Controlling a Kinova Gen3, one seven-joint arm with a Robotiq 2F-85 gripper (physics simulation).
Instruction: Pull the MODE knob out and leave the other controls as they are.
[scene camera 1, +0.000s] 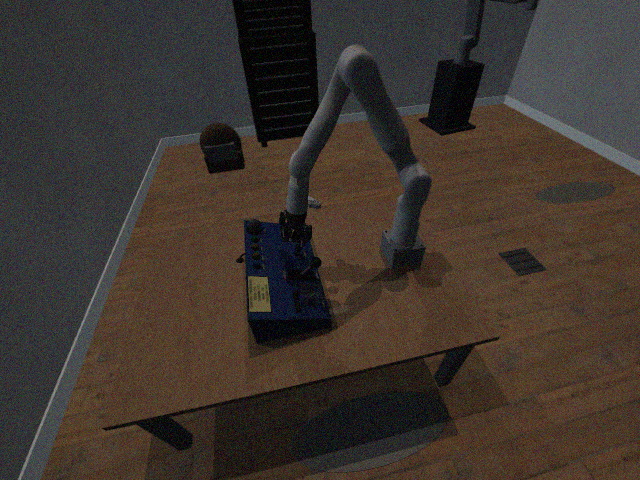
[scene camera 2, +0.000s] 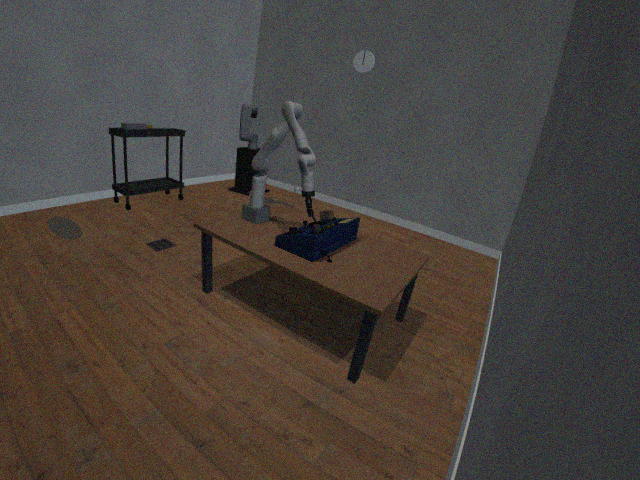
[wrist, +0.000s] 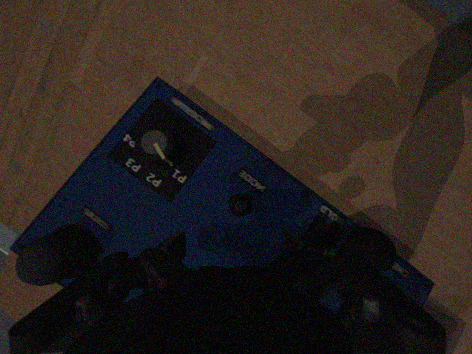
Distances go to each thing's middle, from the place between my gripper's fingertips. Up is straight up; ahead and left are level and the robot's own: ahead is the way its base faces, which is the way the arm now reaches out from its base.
Right now my hand is 90 mm short of the blue control panel (scene camera 1: 272, 265), 70 mm above it and 40 mm to the right of it.
